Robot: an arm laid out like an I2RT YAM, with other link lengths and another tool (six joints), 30 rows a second.
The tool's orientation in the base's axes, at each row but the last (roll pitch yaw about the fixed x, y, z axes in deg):
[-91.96, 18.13, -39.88]
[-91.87, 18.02, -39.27]
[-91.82, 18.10, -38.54]
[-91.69, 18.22, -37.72]
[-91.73, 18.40, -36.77]
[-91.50, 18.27, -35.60]
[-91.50, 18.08, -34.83]
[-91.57, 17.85, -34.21]
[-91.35, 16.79, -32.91]
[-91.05, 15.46, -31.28]
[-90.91, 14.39, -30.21]
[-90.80, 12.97, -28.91]
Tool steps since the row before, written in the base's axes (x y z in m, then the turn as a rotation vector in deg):
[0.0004, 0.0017, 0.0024, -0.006, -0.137, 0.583]
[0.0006, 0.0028, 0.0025, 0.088, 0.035, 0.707]
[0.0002, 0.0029, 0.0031, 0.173, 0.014, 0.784]
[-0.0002, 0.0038, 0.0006, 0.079, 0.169, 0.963]
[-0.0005, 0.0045, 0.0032, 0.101, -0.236, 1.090]
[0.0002, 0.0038, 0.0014, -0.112, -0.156, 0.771]
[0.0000, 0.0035, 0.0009, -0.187, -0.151, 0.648]
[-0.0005, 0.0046, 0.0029, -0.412, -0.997, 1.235]
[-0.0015, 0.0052, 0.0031, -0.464, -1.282, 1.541]
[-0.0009, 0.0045, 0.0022, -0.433, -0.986, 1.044]
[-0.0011, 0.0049, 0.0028, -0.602, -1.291, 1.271]
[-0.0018, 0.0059, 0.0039, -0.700, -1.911, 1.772]
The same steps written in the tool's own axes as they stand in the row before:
[-0.0015, -0.0021, 0.0015, -0.102, -0.576, -0.129]
[-0.0020, -0.0021, 0.0025, -0.175, -0.689, 0.060]
[-0.0025, -0.0025, 0.0023, -0.123, -0.788, 0.094]
[-0.0025, 0.0001, 0.0029, -0.340, -0.907, 0.155]
[-0.0039, -0.0022, 0.0032, -0.133, -1.100, -0.162]
[-0.0024, -0.0008, 0.0032, -0.242, -0.727, -0.211]
[-0.0022, -0.0003, 0.0029, -0.265, -0.589, -0.246]
[-0.0037, -0.0019, 0.0035, -0.169, -1.214, -1.090]
[-0.0048, -0.0019, 0.0035, -0.151, -1.532, -1.365]
[-0.0036, -0.0014, 0.0034, -0.142, -1.024, -1.086]
[-0.0040, -0.0019, 0.0037, -0.191, -1.241, -1.438]
[-0.0052, -0.0029, 0.0043, -0.095, -1.768, -2.036]

